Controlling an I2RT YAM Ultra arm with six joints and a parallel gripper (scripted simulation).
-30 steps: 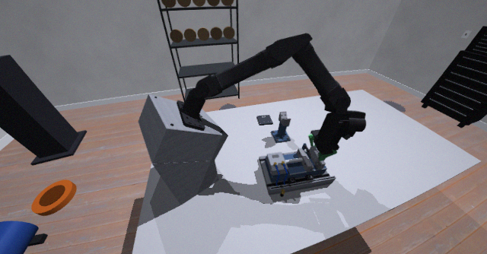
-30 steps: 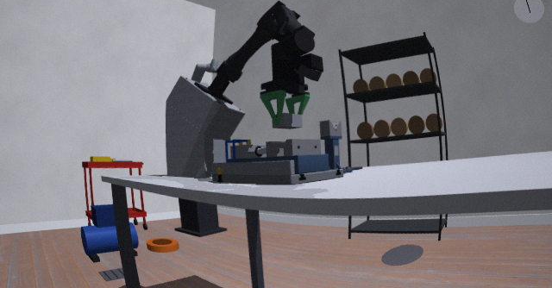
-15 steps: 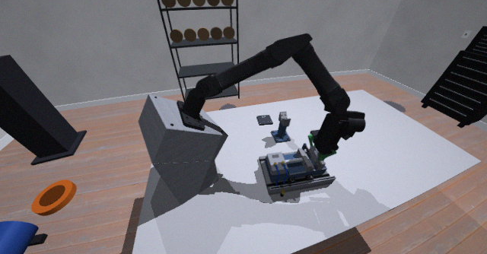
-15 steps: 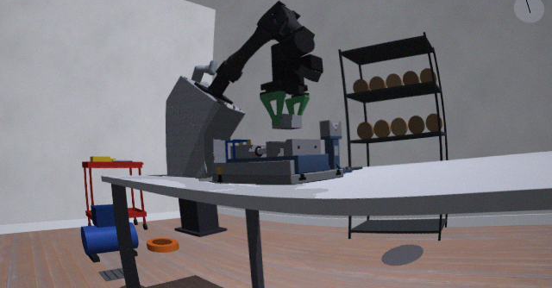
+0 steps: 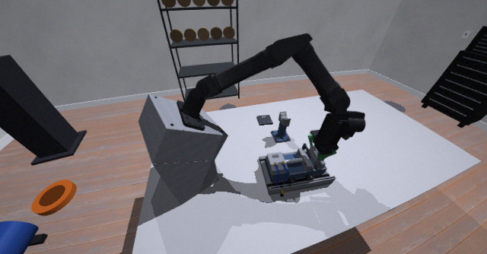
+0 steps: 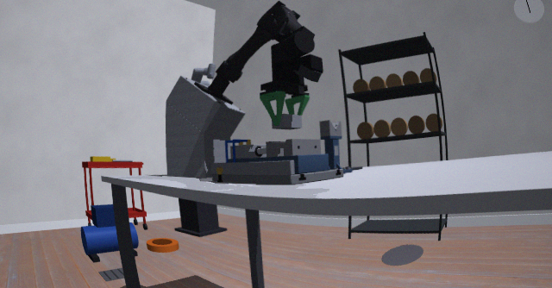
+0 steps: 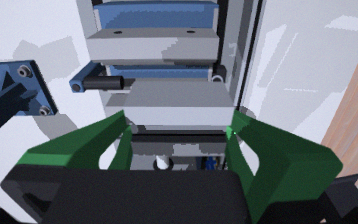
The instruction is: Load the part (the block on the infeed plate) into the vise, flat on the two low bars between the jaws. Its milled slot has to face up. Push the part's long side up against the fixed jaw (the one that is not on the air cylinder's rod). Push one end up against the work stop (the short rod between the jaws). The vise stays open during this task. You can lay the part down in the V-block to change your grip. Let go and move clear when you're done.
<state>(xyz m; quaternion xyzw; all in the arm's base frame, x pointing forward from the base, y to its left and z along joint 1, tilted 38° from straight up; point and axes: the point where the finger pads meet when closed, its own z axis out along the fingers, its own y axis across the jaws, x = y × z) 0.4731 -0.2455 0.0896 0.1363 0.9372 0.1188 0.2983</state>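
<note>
Now: hand 6 cm above the fixed jaw, 4 cm short of it and 1 cm to the right of it. Also, from my hand: part 1 cm above; then work stop 6 cm to the left, 5 cm below, 2 cm ahead; then moving jaw 6 cm below, 3 cm to the left, 3 cm behind.
</note>
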